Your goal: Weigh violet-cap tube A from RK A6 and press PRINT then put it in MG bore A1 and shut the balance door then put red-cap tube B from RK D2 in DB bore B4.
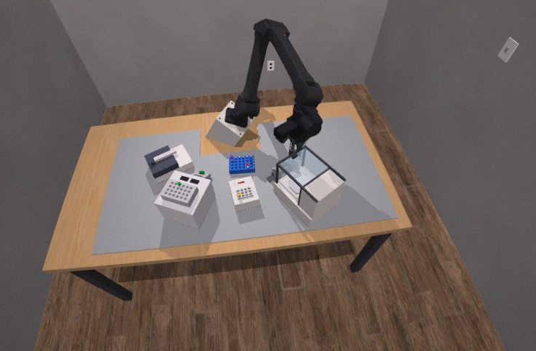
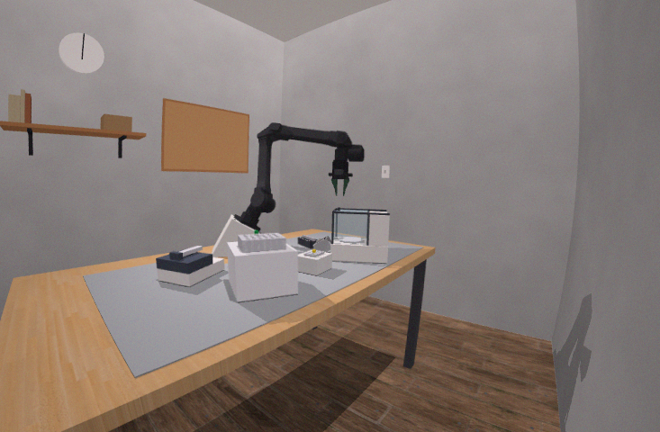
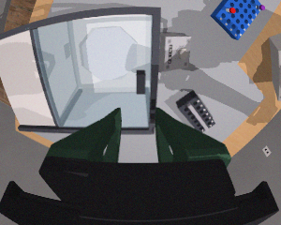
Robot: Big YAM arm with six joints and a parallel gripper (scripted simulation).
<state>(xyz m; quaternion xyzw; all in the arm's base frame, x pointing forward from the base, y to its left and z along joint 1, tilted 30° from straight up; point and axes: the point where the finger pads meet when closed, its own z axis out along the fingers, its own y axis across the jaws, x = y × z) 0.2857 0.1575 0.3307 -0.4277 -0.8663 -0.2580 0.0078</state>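
My hand is 2 cm short of the balance door, 2 cm to the right of it and 7 cm above it. Round my hand: yellow-capped tube 12 cm ahead, 24 cm to the right, 22 cm below; dry block 7 cm ahead, 23 cm to the right, 25 cm below; magnet block 25 cm behind, 3 cm to the left, 26 cm below.
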